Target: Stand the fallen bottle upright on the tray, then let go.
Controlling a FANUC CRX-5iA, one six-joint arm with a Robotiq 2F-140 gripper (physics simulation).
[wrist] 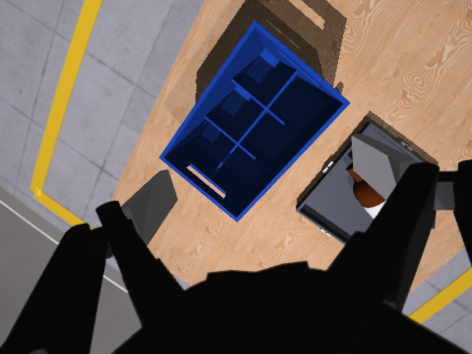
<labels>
my gripper: 258,169
grey tray: 330,204
brown bottle: 370,199
</labels>
